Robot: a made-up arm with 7 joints.
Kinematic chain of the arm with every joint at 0, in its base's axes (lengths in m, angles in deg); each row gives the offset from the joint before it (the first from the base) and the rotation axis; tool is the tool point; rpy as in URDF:
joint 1: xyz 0 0 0.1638 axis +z
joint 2: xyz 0 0 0 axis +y
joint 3: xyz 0 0 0.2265 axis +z
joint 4: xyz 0.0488 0 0 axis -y
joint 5: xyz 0.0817 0 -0.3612 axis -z
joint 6: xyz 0 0 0 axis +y
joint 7: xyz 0.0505 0 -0.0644 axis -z
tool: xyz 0 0 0 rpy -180 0 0
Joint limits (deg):
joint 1: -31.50..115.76
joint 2: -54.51..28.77
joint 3: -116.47..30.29
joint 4: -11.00..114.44
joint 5: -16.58..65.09
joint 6: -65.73..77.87
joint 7: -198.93..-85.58
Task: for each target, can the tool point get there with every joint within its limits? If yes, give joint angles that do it. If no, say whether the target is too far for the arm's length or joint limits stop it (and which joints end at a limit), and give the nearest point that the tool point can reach.
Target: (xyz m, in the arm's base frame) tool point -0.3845 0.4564 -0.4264
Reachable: no: too far | nearest point -0.2320 0.2973 -0.0508 | short by 0.435 m
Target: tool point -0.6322 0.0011 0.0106
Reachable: no: joint limits stop it (at a limit: joint 1, joint 2, joint 3, joint 5) | nearest point -0.5483 -0.0855 0.1486 | short by 0.183 m
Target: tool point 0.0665 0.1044 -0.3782
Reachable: no: joint limits stop it (at a limit: joint 2) | nearest point 0.0721 0.1131 -0.1130 | short by 0.265 m
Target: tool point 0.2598 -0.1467 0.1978
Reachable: yes | joints -10.93 -35.61 -11.75 11.02 34.99 -25.16 -182.67
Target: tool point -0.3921 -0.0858 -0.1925
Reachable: no: joint limits stop it (at a limit: joint 1, joint 2, joint 3, joint 5) | nearest point -0.3307 -0.1862 -0.0061 | short by 0.220 m
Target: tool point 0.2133 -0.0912 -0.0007
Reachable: yes | joints 39.09 -21.93 -72.80 7.26 46.02 14.46 -177.30
